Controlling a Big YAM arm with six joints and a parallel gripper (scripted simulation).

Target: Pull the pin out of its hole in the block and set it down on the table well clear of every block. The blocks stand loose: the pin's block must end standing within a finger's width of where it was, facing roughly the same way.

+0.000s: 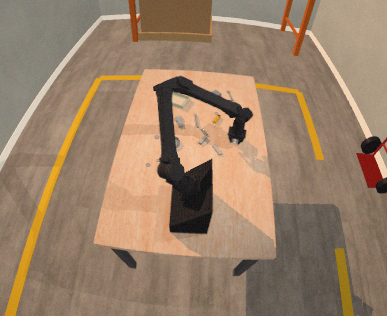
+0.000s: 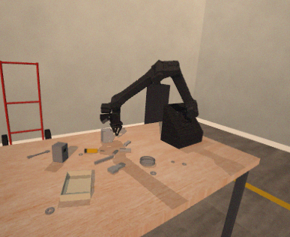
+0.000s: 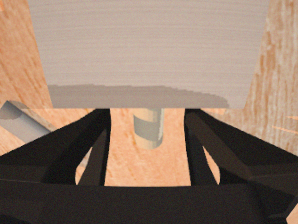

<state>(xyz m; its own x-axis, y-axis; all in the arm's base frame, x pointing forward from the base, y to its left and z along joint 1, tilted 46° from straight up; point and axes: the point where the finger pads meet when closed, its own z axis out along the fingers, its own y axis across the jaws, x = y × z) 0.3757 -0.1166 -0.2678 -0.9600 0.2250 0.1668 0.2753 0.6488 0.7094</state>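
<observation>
My gripper is now 2 cm short of the pale pin and 1 cm to the left of it. The rest, counted from my hand: darker grey block 40 cm ahead, 8 cm to the left, 1 cm above; then yellow-handled screwdriver 22 cm ahead, 9 cm to the left, 4 cm below; then light grey block 5 cm ahead, 2 cm to the right.
</observation>
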